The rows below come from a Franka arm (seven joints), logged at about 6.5 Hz.
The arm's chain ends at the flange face. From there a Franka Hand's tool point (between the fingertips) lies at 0.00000 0.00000 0.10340 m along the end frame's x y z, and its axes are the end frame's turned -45 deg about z.
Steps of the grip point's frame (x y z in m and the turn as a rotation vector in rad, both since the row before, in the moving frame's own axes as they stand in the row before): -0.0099 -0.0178 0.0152 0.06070 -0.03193 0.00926; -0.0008 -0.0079 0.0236 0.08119 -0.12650 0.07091; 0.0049 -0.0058 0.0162 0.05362 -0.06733 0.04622; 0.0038 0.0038 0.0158 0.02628 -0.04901 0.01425; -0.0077 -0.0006 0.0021 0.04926 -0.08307 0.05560
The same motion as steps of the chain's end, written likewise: -0.0128 -0.0035 0.0154 0.02034 -0.06550 0.00926; 0.0091 -0.0078 0.0248 -0.03204 -0.14686 0.07091; 0.0082 -0.0084 0.0166 -0.00969 -0.08552 0.04622; 0.0109 -0.0016 0.0160 -0.01607 -0.05324 0.01425; 0.0039 0.0028 0.0026 -0.02391 -0.09357 0.05560
